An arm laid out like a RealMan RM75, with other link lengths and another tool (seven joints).
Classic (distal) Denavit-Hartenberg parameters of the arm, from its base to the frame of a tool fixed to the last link. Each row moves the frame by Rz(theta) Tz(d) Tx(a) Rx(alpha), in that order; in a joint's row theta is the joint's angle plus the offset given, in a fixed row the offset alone. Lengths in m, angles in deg.
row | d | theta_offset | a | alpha
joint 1 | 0.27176 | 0 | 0 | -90
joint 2 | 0 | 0 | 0 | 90
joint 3 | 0.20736 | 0 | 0 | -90
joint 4 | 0 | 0 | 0 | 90
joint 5 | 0.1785 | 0 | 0 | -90
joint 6 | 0 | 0 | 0 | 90
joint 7 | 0.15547 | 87.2 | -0.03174 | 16.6
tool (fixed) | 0.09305 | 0 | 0 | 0
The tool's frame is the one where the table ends.
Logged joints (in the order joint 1, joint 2, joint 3, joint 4, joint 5, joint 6, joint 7), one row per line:
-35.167 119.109 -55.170 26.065 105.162 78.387 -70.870
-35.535 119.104 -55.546 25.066 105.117 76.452 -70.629
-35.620 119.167 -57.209 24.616 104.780 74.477 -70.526
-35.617 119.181 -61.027 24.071 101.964 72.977 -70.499
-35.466 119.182 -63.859 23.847 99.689 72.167 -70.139
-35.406 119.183 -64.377 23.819 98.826 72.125 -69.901
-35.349 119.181 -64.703 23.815 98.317 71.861 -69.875
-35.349 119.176 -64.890 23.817 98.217 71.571 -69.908
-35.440 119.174 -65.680 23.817 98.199 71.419 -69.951
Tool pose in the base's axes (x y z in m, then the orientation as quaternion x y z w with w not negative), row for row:
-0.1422 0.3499 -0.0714 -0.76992 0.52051 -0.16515 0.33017
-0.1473 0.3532 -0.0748 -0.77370 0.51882 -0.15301 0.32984
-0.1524 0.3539 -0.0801 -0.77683 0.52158 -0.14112 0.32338
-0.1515 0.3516 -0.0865 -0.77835 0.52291 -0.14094 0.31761
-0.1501 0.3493 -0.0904 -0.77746 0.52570 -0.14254 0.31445
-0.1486 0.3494 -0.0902 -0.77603 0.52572 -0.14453 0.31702
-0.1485 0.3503 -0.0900 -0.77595 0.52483 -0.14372 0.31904
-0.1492 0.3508 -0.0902 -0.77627 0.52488 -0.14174 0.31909
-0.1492 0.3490 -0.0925 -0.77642 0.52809 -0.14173 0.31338
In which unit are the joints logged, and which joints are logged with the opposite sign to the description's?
The joints are logged in degrees. Opposite sign: joint 2, joint 3.
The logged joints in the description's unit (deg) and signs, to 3 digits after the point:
-35.167 -119.109 55.170 26.065 105.162 78.387 -70.870
-35.535 -119.104 55.546 25.066 105.117 76.452 -70.629
-35.620 -119.167 57.209 24.616 104.780 74.477 -70.526
-35.617 -119.181 61.027 24.071 101.964 72.977 -70.499
-35.466 -119.182 63.859 23.847 99.689 72.167 -70.139
-35.406 -119.183 64.377 23.819 98.826 72.125 -69.901
-35.349 -119.181 64.703 23.815 98.317 71.861 -69.875
-35.349 -119.176 64.890 23.817 98.217 71.571 -69.908
-35.440 -119.174 65.680 23.817 98.199 71.419 -69.951

